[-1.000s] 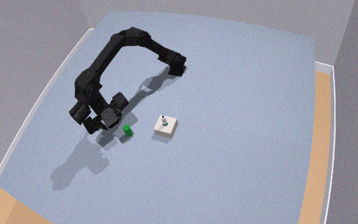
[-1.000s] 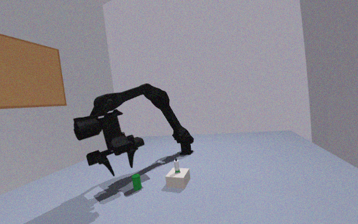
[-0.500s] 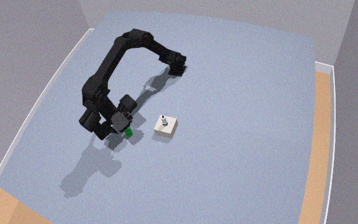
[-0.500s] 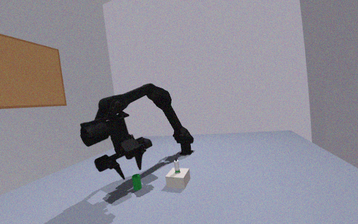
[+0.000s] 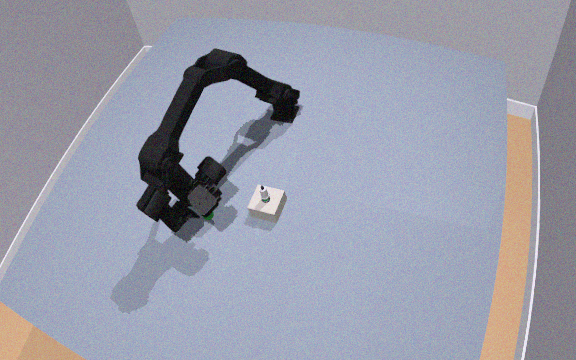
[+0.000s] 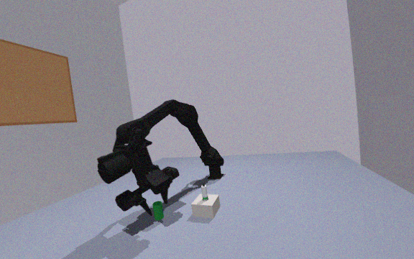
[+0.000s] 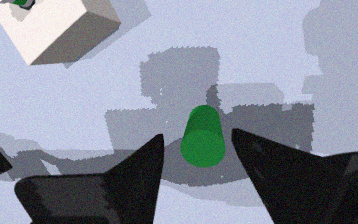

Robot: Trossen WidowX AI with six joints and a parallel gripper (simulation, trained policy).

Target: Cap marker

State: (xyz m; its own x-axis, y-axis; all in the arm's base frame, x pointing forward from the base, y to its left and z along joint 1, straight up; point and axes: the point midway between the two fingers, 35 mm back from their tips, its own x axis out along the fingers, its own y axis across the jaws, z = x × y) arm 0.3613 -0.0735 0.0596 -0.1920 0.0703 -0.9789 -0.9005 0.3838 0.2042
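My gripper tip is 1 cm short of the green cap. Round my gripper tip: holder block (14 cm to the left, 6 cm behind, 1 cm below); white marker (14 cm to the left, 6 cm behind, 4 cm above).
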